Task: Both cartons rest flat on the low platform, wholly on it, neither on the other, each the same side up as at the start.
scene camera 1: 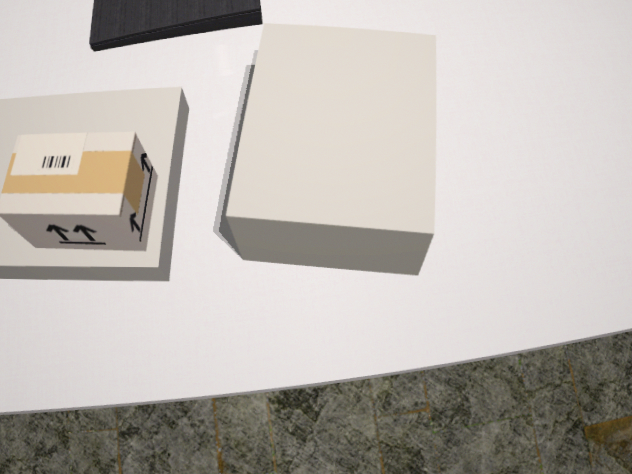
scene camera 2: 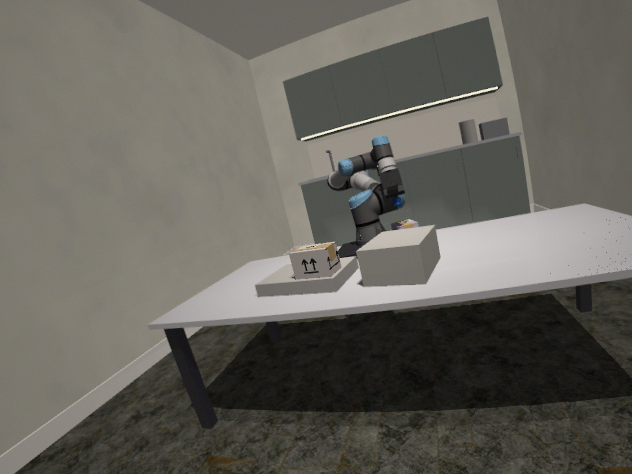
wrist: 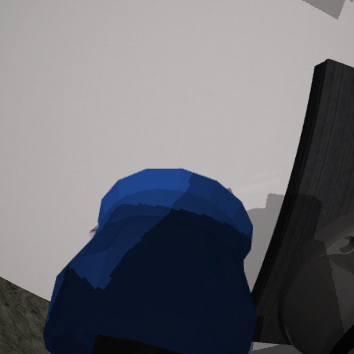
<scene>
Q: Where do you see a platform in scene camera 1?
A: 159, 116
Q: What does the suction cup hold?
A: Nothing.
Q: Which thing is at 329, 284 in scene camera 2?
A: A platform.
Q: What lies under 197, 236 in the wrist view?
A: The suction cup.
</scene>
